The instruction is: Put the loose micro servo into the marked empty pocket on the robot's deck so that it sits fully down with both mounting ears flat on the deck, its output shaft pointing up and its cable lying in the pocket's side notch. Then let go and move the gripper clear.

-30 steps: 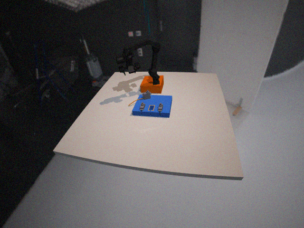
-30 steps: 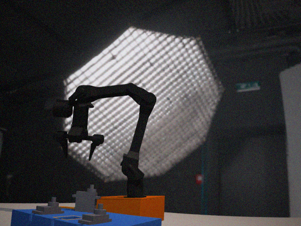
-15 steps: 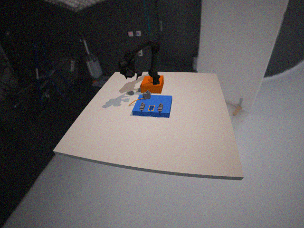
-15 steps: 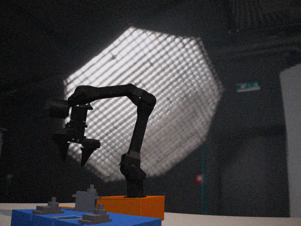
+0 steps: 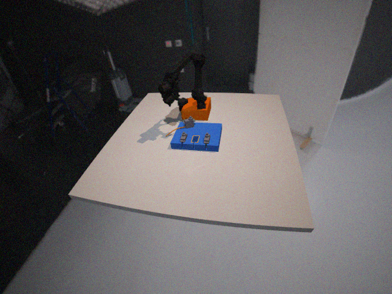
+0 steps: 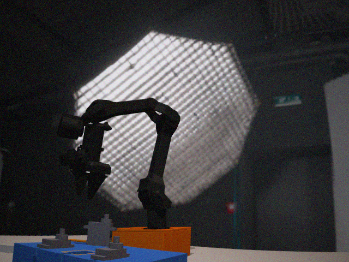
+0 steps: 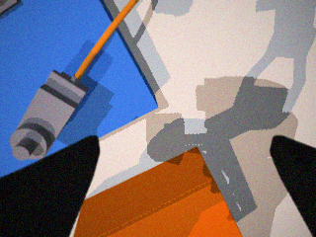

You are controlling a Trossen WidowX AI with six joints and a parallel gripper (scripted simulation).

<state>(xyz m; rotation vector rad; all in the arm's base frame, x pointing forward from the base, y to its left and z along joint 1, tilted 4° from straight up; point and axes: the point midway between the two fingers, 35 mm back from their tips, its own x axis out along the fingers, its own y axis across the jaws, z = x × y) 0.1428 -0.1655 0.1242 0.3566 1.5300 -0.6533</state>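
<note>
The blue deck lies 15 cm to the left of my gripper tip, 14 cm below it and 8 cm ahead of it.
</note>
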